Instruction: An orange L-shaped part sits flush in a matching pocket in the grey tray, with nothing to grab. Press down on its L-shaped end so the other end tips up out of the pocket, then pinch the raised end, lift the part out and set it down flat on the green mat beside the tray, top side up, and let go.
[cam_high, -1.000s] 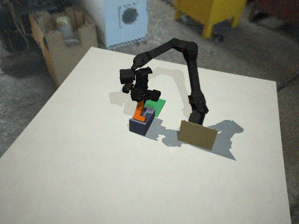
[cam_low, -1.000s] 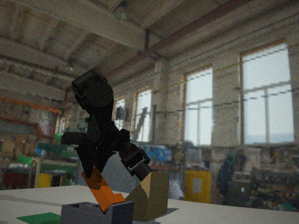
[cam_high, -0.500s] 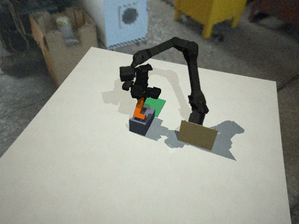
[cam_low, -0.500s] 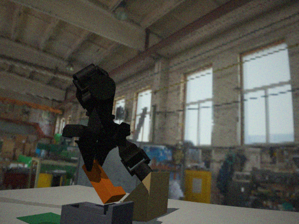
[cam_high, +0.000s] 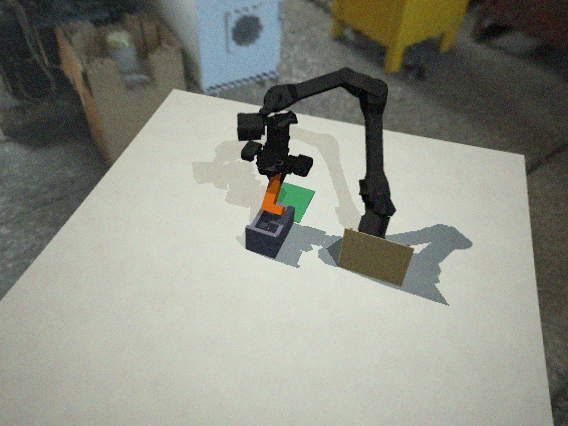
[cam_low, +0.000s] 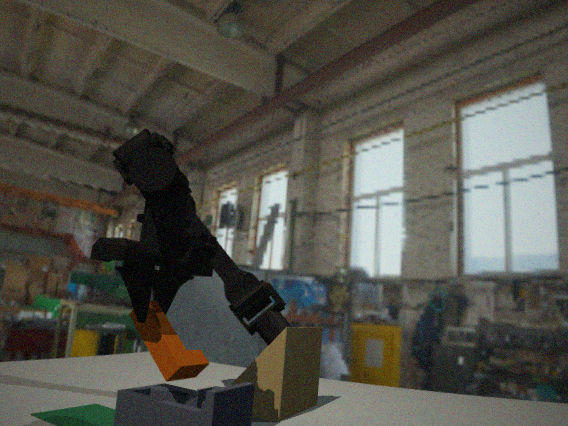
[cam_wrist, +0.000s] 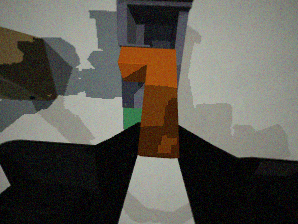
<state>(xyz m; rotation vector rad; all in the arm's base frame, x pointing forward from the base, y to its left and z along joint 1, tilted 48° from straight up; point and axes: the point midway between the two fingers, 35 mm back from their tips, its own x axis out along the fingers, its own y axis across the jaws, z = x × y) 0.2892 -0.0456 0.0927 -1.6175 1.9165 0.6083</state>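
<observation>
Right now the green mat is 20 mm behind my gripper tip, 90 mm to the right of it and 170 mm below it. Also, from my gripper tip: orange L-shaped part 10 mm behind, 40 mm to the left, 30 mm below.
</observation>
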